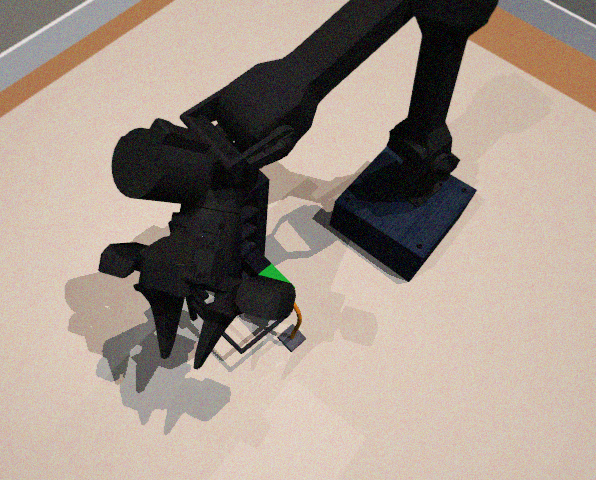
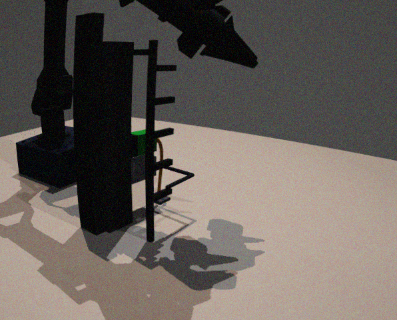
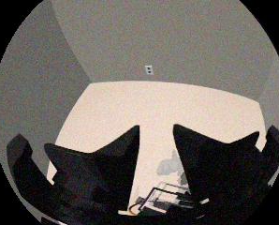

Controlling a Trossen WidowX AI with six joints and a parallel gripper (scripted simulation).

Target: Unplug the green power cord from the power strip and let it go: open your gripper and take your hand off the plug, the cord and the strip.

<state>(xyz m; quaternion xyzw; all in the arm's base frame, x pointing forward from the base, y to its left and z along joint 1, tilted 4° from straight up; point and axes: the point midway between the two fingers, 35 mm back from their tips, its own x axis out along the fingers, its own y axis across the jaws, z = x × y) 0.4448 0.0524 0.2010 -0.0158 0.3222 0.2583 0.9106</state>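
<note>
The green plug is 17 cm behind my gripper tip, 13 cm below it and 7 cm to the right of it.
</note>
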